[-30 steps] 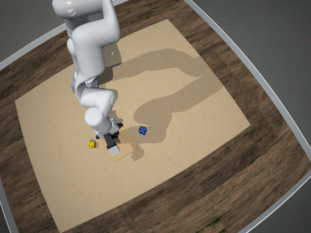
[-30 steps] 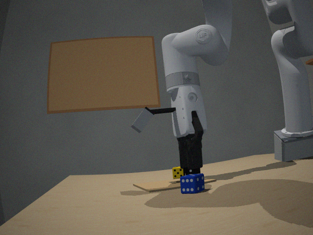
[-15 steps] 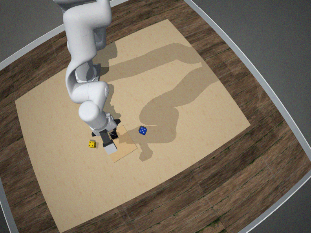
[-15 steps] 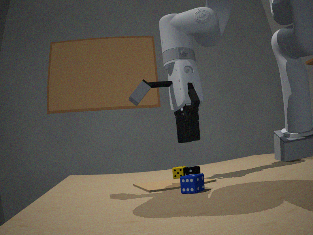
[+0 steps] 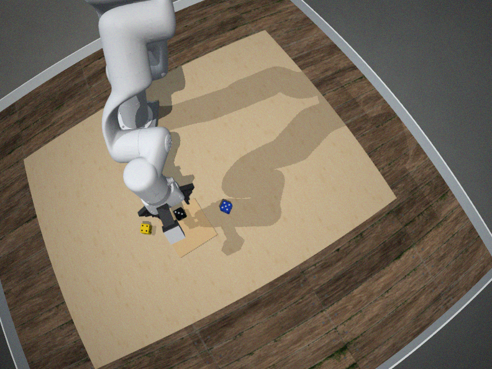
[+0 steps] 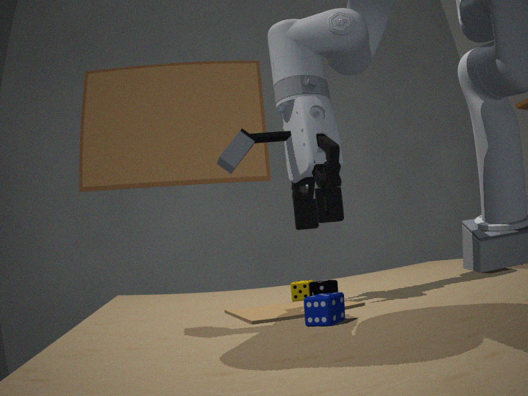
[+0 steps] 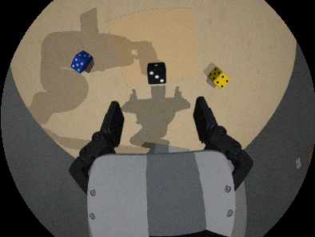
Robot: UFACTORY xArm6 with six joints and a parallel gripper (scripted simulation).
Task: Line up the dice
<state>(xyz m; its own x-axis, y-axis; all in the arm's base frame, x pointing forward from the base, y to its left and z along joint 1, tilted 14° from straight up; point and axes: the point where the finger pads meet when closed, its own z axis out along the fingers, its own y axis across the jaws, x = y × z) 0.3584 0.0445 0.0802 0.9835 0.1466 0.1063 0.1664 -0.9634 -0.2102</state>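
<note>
The yellow die lies 1 cm ahead of my hand, 12 cm to the right of it and 10 cm below it. Also, from my hand: thin tan mat (5 cm ahead, 1 cm to the left, 11 cm below); blue die (3 cm ahead, 15 cm to the left, 10 cm below); black die (10 cm below).
</note>
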